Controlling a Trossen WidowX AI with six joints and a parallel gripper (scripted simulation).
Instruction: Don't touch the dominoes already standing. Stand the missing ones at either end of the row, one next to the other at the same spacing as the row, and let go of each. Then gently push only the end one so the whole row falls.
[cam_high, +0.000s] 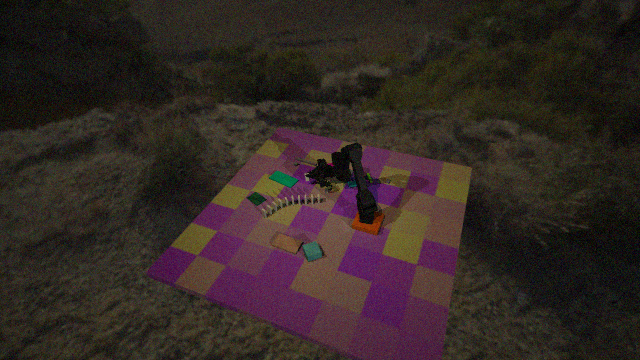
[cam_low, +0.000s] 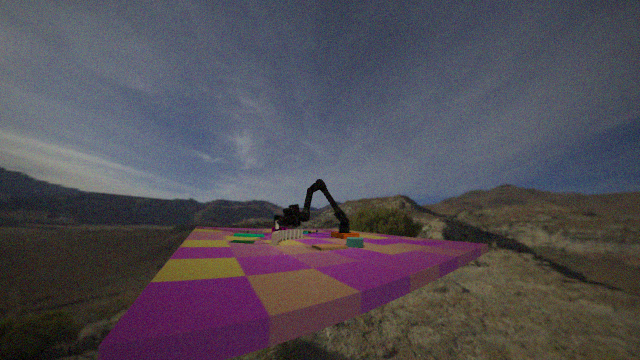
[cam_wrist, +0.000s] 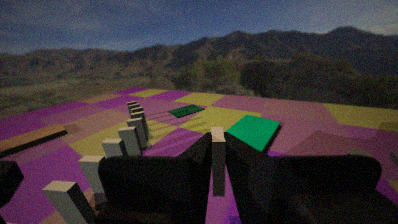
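The bright green plate lies 150 mm ahead of my gripper tip, 20 mm to the right of it and 80 mm below it. The rest, counted from my gripper tip: dark green tile 230 mm ahead, 180 mm to the left, 80 mm below; magenta block 100 mm behind, 150 mm to the right, 60 mm below; orange slab 50 mm behind, 430 mm to the left, 80 mm below.
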